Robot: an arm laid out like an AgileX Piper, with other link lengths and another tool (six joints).
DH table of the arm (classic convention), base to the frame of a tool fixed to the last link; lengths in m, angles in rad. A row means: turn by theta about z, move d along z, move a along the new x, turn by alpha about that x. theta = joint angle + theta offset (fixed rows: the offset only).
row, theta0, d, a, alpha
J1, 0, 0.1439, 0, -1.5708
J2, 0.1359, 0, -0.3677, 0
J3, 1.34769, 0, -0.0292, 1.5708
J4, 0, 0.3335, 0, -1.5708
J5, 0, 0, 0, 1.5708
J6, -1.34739, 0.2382, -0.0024, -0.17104
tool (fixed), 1.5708, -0.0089, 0, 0
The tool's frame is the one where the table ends.
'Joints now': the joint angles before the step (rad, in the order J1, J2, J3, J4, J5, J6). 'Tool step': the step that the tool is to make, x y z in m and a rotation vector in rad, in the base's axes. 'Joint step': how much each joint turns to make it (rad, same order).
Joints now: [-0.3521 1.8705 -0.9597 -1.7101 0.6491 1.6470]
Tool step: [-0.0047 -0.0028 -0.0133 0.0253 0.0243 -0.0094]
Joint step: [-0.0120 0.0169 0.0001 0.0255 -0.0147 -0.0214]
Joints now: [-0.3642 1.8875 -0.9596 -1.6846 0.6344 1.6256]
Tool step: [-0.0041 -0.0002 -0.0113 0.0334 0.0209 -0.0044]
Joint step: [-0.0102 0.0097 0.0001 0.0387 -0.0235 -0.0338]
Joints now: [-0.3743 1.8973 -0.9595 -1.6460 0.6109 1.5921]
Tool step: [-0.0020 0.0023 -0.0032 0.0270 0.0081 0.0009]
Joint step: [-0.0043 -0.0047 -0.0001 0.0417 -0.0212 -0.0375]
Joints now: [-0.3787 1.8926 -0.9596 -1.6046 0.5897 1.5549]
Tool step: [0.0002 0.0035 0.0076 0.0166 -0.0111 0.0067]
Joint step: [-0.0008 -0.0236 0.0003 0.0364 -0.0198 -0.0344]
